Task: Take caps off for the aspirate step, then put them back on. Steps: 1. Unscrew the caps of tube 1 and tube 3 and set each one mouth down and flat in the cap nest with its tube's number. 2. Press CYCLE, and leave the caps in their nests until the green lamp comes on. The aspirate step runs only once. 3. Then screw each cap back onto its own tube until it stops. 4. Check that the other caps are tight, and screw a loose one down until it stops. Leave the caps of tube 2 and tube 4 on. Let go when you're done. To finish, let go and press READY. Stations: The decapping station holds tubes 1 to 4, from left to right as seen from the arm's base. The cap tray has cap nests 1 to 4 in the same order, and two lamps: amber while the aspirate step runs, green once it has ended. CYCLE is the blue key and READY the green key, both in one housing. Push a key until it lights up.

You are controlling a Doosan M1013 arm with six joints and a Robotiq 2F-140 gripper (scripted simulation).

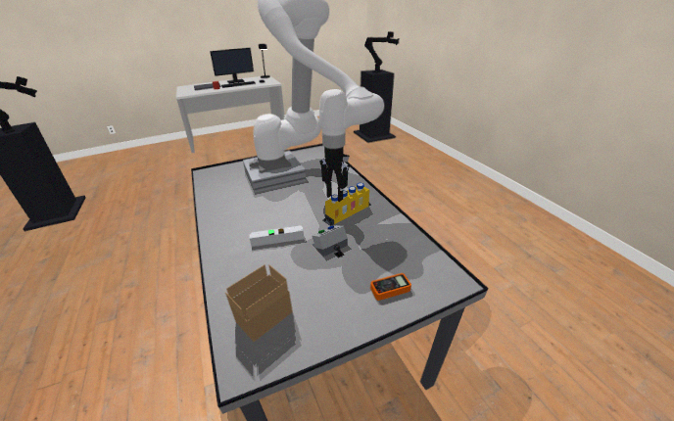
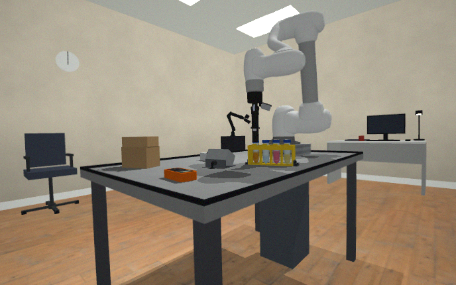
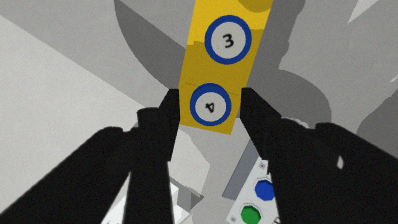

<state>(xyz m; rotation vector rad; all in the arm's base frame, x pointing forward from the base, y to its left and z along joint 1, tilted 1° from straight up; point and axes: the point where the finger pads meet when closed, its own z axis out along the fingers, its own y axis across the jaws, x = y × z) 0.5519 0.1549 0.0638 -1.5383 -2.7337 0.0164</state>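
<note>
Right now the green key is 140 mm ahead of my hand, 120 mm to the right of it and 80 mm below it. The rest, counted from my hand: orange multimeter (460 mm ahead, 10 mm to the left, 130 mm below); grey key housing (150 mm ahead, 100 mm to the right, 90 mm below); blue key (130 mm ahead, 80 mm to the right, 80 mm below).
</note>
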